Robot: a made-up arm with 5 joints. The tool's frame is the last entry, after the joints. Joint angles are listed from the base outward. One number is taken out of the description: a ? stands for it. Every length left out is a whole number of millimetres.
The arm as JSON. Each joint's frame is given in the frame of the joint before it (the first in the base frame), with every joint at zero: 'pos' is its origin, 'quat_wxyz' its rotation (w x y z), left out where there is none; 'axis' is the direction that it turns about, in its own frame. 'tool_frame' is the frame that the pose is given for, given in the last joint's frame.
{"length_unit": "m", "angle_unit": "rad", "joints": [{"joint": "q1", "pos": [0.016, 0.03, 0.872], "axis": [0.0, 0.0, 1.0]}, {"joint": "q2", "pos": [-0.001, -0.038, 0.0], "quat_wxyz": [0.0, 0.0, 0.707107, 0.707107], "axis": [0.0, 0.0, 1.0]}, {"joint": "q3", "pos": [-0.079, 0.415, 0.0], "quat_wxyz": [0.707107, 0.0, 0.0, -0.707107], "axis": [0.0, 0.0, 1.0]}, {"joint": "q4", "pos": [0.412, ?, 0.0], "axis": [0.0, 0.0, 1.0]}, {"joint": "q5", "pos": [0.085, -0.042, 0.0], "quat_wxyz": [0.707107, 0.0, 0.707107, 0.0], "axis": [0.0, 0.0, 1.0]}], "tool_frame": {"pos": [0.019, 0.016, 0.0], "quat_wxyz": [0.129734, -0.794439, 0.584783, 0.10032]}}
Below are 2 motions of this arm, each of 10 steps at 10 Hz.
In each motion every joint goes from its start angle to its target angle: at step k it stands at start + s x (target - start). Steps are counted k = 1, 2, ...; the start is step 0. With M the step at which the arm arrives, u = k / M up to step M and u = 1 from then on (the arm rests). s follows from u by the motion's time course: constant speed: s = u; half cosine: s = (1 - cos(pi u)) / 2; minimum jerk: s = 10 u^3 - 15 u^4 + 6 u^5.
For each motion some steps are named. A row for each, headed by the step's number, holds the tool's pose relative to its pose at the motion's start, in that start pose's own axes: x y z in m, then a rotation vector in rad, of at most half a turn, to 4 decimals.
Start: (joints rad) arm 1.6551 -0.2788 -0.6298 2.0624 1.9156
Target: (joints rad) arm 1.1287 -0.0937 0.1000 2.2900 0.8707
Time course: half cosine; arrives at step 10
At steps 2, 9, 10:
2: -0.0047 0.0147 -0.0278 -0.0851 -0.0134 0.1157
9: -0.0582 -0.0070 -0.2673 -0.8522 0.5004 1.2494
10: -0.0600 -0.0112 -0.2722 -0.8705 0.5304 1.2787

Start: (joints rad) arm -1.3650 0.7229 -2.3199 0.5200 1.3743
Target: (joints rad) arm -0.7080 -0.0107 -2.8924 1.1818 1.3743
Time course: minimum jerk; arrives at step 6
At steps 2, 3, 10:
2: -0.0629 0.1124 0.1698 0.1308 0.1419 0.0040
3: -0.0743 0.2111 0.4349 0.2992 0.3478 -0.0171
10: 0.1308 0.2331 0.8283 0.5461 0.7193 -0.1265

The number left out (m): -0.067
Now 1 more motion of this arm.
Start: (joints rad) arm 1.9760 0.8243 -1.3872 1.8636 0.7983
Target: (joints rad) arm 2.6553 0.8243 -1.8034 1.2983 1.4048
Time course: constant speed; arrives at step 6
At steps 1, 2, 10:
1: -0.0494 0.0347 0.0446 0.0837 -0.1701 -0.0767
2: -0.1081 0.0675 0.0848 0.1898 -0.3214 -0.1422
10: -0.4261 0.1560 0.1785 0.7833 -0.6690 -0.2593

